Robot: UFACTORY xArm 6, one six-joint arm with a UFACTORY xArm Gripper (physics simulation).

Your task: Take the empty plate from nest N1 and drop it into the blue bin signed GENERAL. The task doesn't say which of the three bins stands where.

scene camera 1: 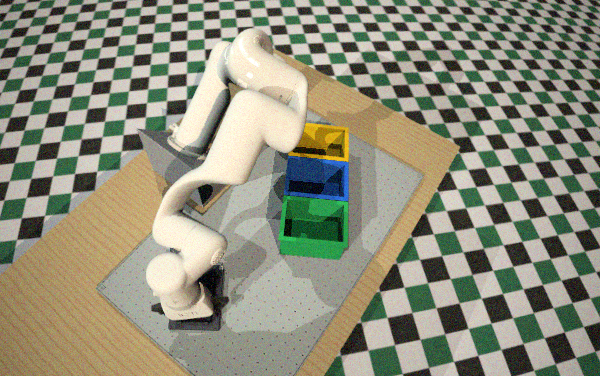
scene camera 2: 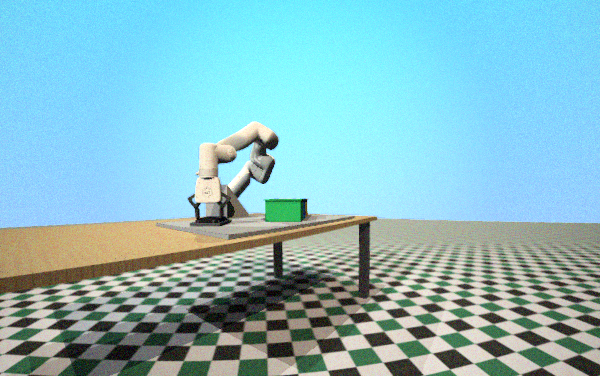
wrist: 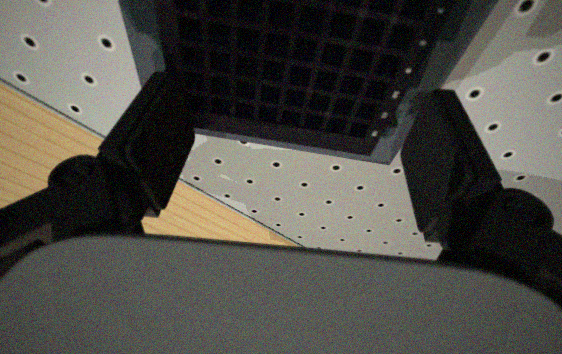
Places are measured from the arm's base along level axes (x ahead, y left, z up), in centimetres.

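Pixels of known places: gripper, fingertip midpoint: (scene camera 1: 196,313) (scene camera 2: 209,218) (wrist: 297,114); arm's base, link origin: (scene camera 1: 187,149).
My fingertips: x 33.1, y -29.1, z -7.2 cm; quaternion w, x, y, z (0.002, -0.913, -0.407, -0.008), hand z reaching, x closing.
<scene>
For each thing: its top centre in the pictures, then the offset to it from my fingertips. "spot": a spot on its surface instead. Level surfaces: height alone.
- dark grey nest, surface spot: (wrist: 142,45) spot: dz -1.5, dx -5.2, dy -3.4 cm
- blue bin, top centre: (scene camera 1: 317,177) (scene camera 2: 289,198) dz +7.3, dx +0.0, dy +45.7 cm
- yellow bin, surface spot: (scene camera 1: 327,133) spot: dz +4.9, dx -8.4, dy +62.2 cm
- grey mat, surface height: dz -2.7 cm
- wooden table, surface height: dz -4.0 cm
A dark plate with a grid of square wells (scene camera 1: 214,281) (wrist: 290,65) lies in a dark grey nest (scene camera 1: 194,325) (scene camera 2: 200,224) (wrist: 142,45) on the pegboard mat. No nest label is readable. My gripper (scene camera 1: 190,305) (scene camera 2: 211,215) (wrist: 297,114) is open and empty, low over the nest. In the wrist view its fingers stand wide apart, one on each side of the plate. In scene view 1 the wrist hides much of the plate. The blue bin (scene camera 1: 317,171) stands between the yellow and green bins; its sign is not readable.
The green bin (scene camera 1: 312,248) (scene camera 2: 284,210) is the nearest of the row, and the yellow bin (scene camera 1: 327,133) is at the far end. The grey mat (scene camera 1: 270,310) lies on a wooden table (scene camera 1: 65,280). The arm's grey wedge-shaped base (scene camera 1: 162,157) stands left of the bins.
</scene>
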